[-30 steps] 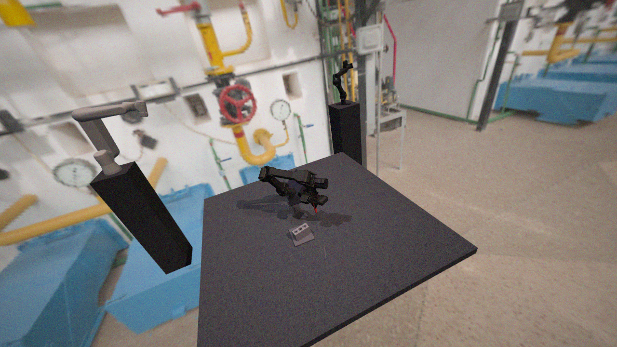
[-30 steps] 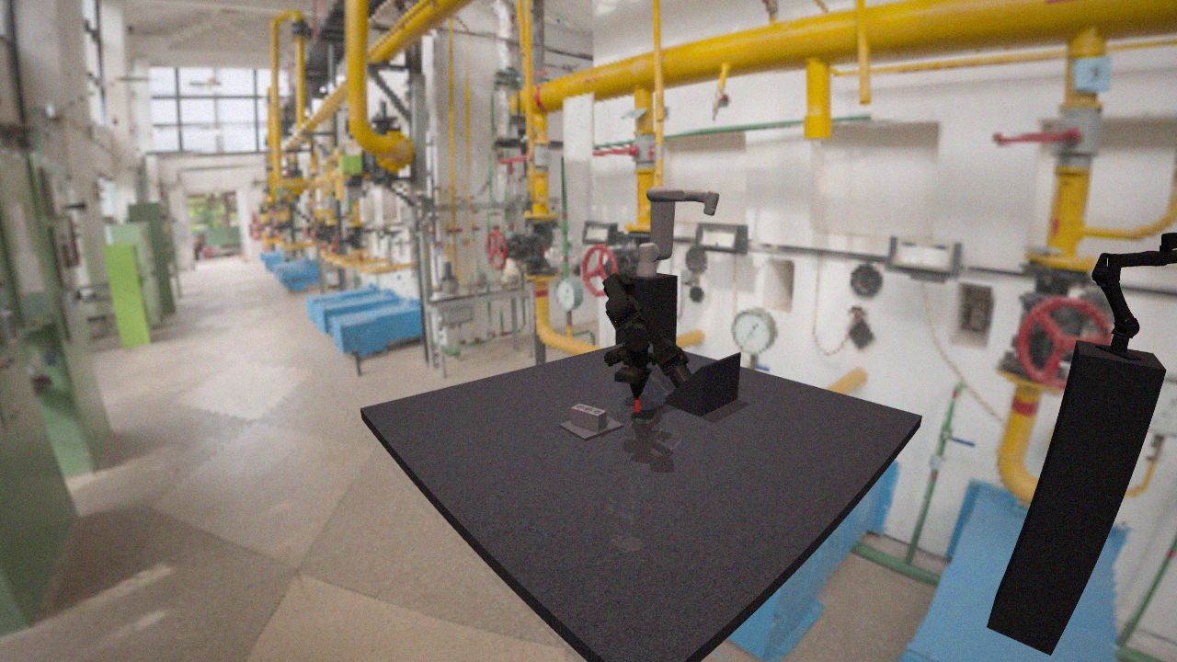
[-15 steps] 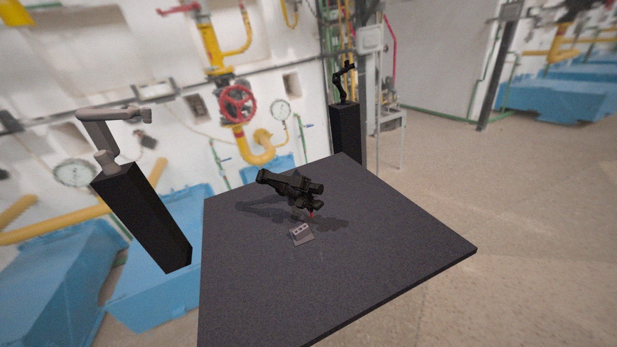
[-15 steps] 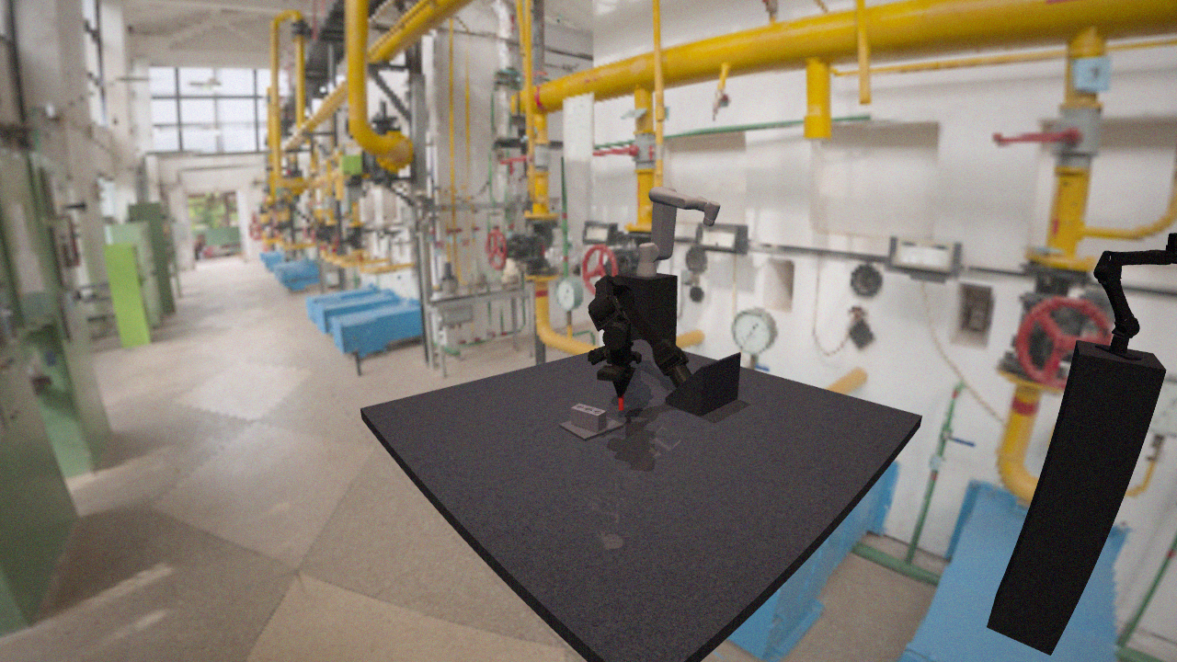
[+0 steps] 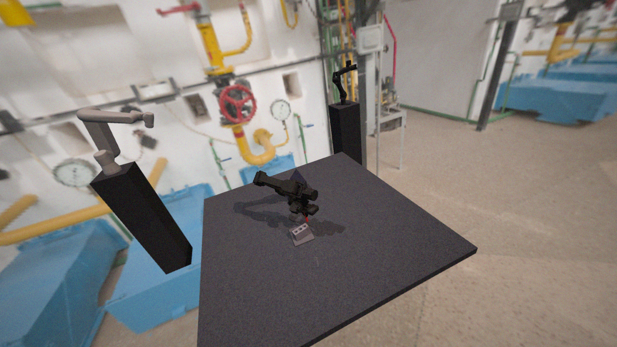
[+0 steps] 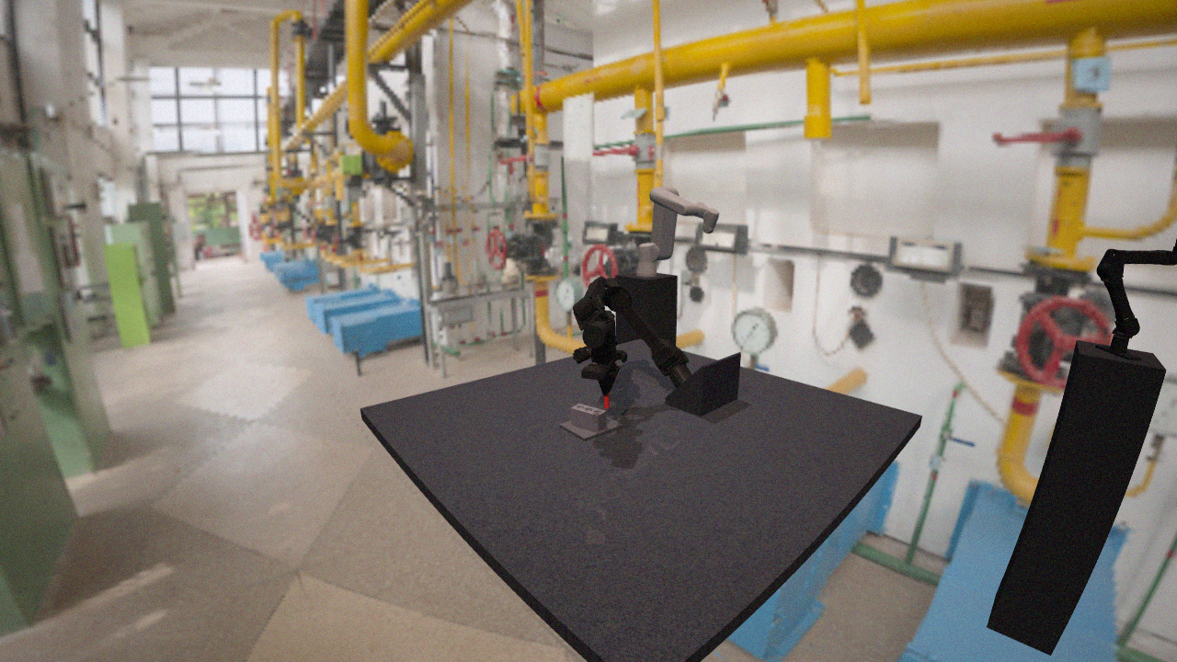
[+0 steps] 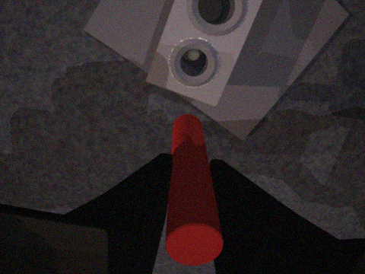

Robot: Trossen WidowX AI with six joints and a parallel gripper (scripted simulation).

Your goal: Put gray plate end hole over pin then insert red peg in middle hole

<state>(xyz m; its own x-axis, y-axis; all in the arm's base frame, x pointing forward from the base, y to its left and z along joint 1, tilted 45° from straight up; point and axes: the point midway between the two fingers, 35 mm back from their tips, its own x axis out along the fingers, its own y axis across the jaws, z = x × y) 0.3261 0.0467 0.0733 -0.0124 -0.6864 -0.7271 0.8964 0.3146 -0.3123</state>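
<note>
The gray plate lies 70 mm below my gripper tip, 50 mm to the right of it and 20 mm ahead of it. From my gripper tip the other things lie so: gray base 110 mm below, 40 mm to the right, 10 mm ahead; red peg right at my gripper tip.
</note>
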